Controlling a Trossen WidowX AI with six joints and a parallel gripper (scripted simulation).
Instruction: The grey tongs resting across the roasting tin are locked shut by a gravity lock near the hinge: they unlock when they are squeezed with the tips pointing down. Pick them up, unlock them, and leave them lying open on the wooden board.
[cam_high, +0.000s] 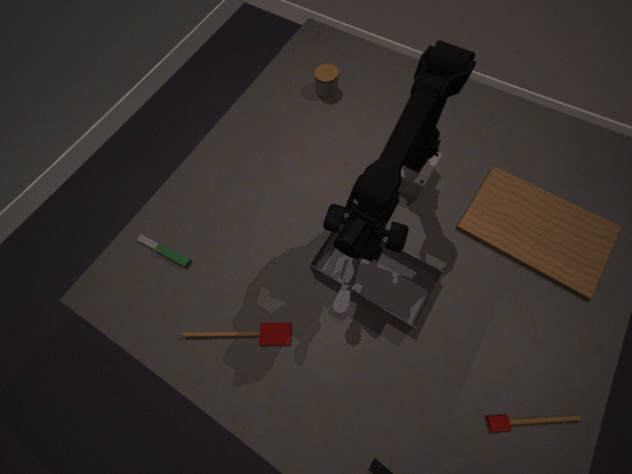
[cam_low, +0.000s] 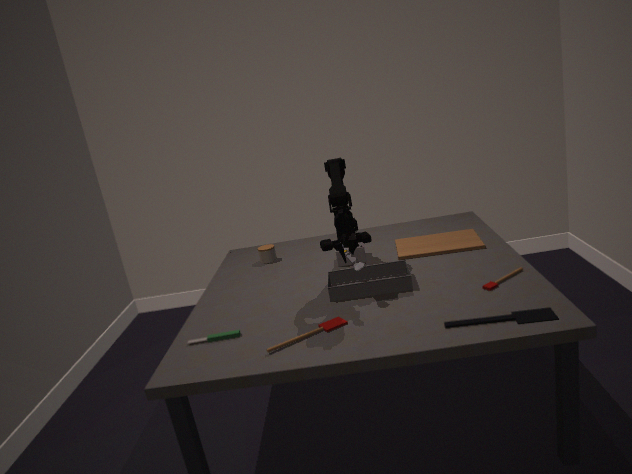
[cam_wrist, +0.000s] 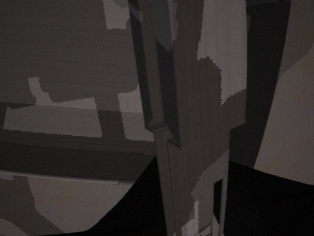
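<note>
Right now the roasting tin is 7 cm to the left of my gripper tip, 7 cm below it and 3 cm ahead of it. Round my gripper tip: yellow lock piece 4 cm above, 3 cm behind, 1 cm to the right; wooden board 37 cm to the left, 34 cm behind, 9 cm below; green-handled knife 47 cm to the right, 32 cm ahead, 9 cm below.
</note>
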